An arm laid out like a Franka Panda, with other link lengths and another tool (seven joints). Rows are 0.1 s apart.
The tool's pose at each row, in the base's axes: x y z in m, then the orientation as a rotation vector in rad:
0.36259 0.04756 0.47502 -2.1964 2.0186 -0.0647
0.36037 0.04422 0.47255 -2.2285 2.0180 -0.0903
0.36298 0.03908 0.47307 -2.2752 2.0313 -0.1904
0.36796 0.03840 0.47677 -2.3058 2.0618 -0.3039
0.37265 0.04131 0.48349 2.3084 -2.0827 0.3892
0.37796 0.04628 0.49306 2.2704 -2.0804 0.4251
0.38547 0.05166 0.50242 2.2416 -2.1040 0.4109
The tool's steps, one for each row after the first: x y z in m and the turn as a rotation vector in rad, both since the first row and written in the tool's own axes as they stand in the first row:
0.00330 0.00281 0.00184 -0.0069 0.0273 -0.0165
0.00860 0.00056 0.00124 0.0008 0.1062 -0.0366
0.00945 -0.00484 -0.00178 0.0109 0.1937 -0.0418
0.00648 -0.01066 -0.00751 0.0167 0.2615 -0.0381
0.00130 -0.01767 -0.01579 0.0163 0.2979 -0.0253
-0.00407 -0.02686 -0.02352 0.0062 0.2981 -0.0010

